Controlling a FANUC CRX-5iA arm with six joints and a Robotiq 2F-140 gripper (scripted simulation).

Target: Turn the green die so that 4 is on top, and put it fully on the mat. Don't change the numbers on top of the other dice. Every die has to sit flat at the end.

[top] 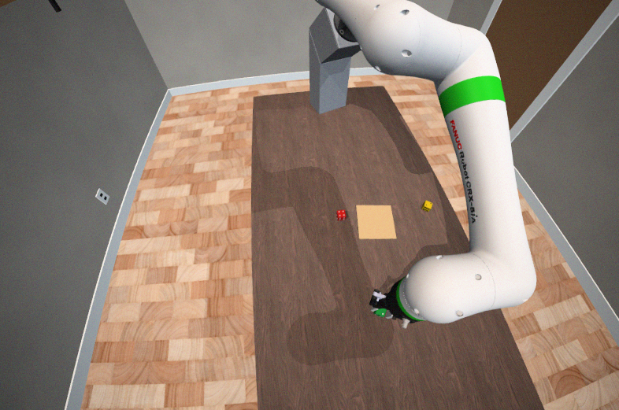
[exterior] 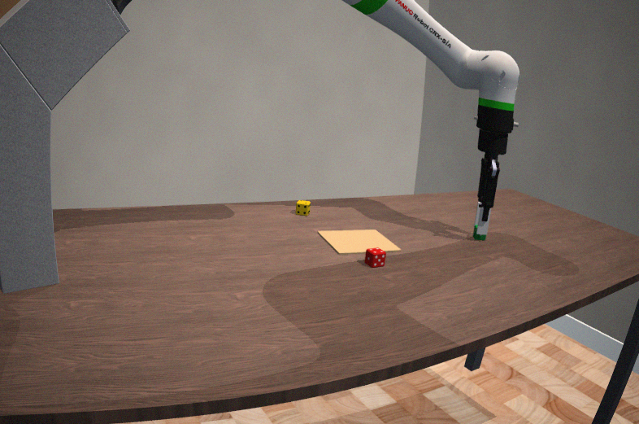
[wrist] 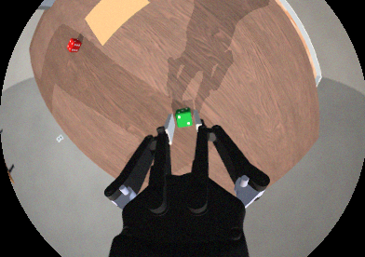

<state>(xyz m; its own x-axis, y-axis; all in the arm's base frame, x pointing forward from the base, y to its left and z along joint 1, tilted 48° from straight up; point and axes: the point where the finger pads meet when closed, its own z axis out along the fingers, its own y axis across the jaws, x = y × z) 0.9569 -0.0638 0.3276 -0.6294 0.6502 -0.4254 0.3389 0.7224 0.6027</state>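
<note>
My gripper is now 40 mm above the green die. Round my hand: tan mat 320 mm behind, 30 mm to the left, 50 mm below; then yellow die 370 mm behind, 250 mm to the left, 40 mm below; then red die 340 mm behind, 100 mm to the right, 40 mm below.
</note>
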